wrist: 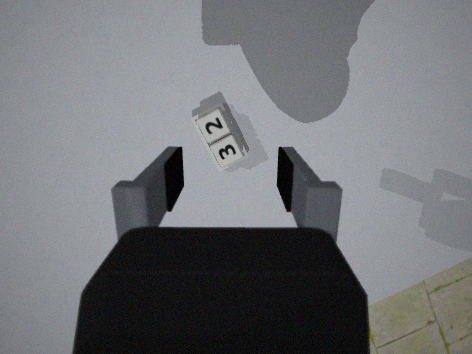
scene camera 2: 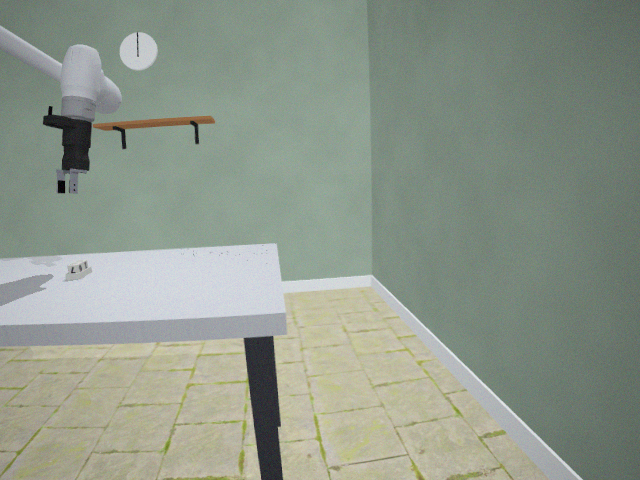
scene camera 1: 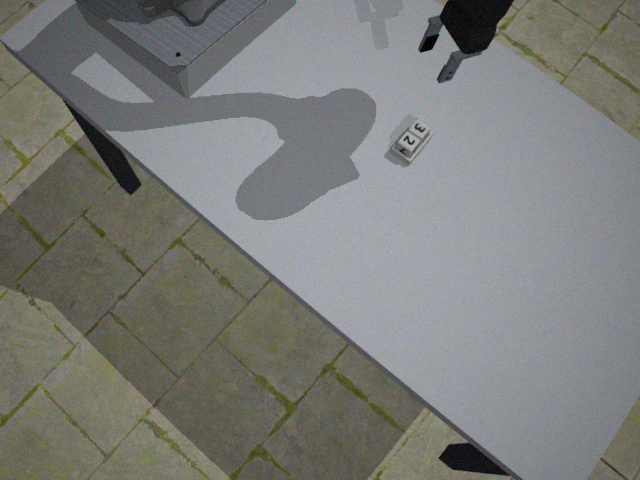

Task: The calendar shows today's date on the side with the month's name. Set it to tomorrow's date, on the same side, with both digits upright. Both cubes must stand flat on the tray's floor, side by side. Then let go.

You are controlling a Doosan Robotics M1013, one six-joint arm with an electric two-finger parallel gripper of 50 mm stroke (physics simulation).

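Frame: origin at the arm's base, x down, y back, z left, level; centimetres.
Where they show: gripper, between the fingertips: (wrist: 230, 166) (scene camera 2: 67, 193) (scene camera 1: 434, 64).
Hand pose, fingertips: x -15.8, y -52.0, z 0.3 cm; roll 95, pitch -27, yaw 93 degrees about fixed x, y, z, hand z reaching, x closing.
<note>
After its pixels a point has its place.
The calendar's small white tray (scene camera 1: 412, 159) {y -54.6, x 5.9, z -3.2 cm} (scene camera 2: 70, 277) {y -51.7, x 6.8, z -3.9 cm} stands on the table. Two white cubes sit side by side in it. One cube (scene camera 1: 408, 140) {y -52.3, x 3.5, z -1.9 cm} (wrist: 213, 125) {y -52.4, x 3.5, z -1.9 cm} has a 2 on top, the other cube (scene camera 1: 419, 128) {y -52.4, x 3.5, z 1.4 cm} (wrist: 227, 151) {y -52.3, x 3.5, z 1.5 cm} a 3 on top. Dark marks show on the cubes' side faces in scene camera 2, too small to read surely. My gripper (scene camera 1: 437, 60) {y -52.0, x -15.8, z 0.3 cm} (scene camera 2: 67, 187) {y -52.0, x -15.8, z 0.3 cm} (wrist: 230, 166) {y -52.0, x -15.8, z 0.3 cm} is open and empty, high above the table. In the wrist view the calendar shows beyond the fingertips, between them and a little left of centre.
The white table (scene camera 1: 465, 258) {y -72.2, x 7.5, z -12.0 cm} (scene camera 2: 180, 289) {y -85.9, x 7.5, z -18.1 cm} carries a grey base block (scene camera 1: 134, 46) {y -0.9, x 1.5, z -18.2 cm} at the far left in scene camera 1. The arm's shadow lies beside the calendar. A wooden shelf (scene camera 2: 165, 122) and a round white clock (scene camera 2: 147, 51) are on the wall behind.
</note>
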